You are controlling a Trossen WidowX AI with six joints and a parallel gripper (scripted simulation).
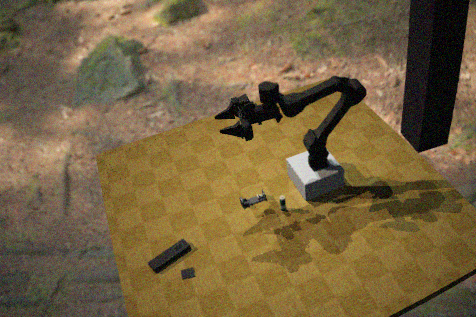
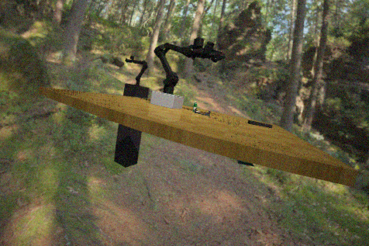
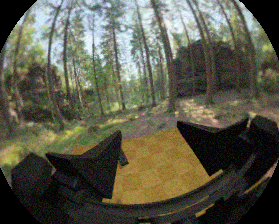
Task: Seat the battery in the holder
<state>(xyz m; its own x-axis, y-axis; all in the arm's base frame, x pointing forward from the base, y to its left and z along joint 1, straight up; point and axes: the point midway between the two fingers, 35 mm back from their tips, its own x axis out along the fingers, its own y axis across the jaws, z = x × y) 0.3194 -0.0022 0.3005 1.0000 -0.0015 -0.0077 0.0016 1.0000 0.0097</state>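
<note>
Right now the battery is 36 cm below my gripper tip, 17 cm behind it and 10 cm to the left of it. Round my gripper tip: black square piece (39 cm below, 27 cm to the left, 23 cm ahead); then long black bar (37 cm below, 28 cm ahead, 18 cm to the left).
</note>
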